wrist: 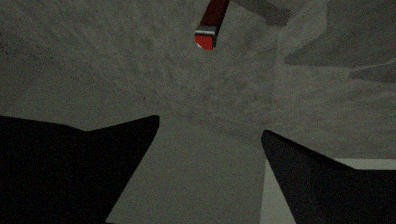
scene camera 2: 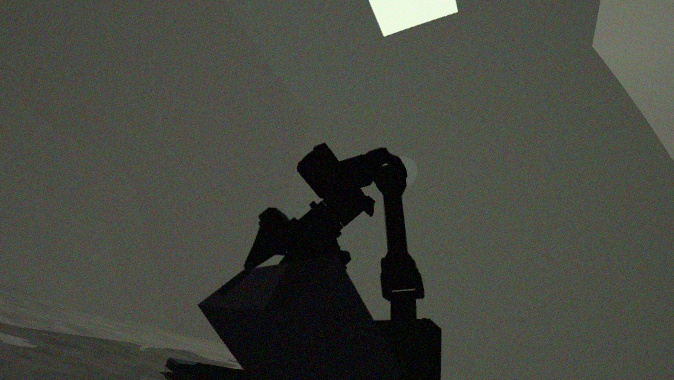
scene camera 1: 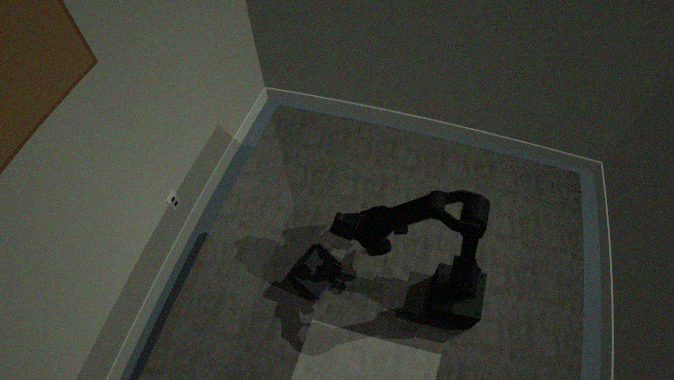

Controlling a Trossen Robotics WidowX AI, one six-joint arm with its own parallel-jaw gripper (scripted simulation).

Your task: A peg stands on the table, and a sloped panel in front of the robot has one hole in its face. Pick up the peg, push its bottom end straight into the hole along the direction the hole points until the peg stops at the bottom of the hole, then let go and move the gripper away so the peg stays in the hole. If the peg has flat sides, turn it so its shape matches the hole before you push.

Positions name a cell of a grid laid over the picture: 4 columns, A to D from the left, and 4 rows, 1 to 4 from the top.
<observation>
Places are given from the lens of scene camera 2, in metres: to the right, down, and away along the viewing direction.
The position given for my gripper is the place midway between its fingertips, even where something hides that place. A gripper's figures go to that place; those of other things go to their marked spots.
my gripper (scene camera 2: B3): -0.13, 0.14, 0.45
sloped panel (scene camera 2: B4): -0.02, 0.07, 0.15
</observation>
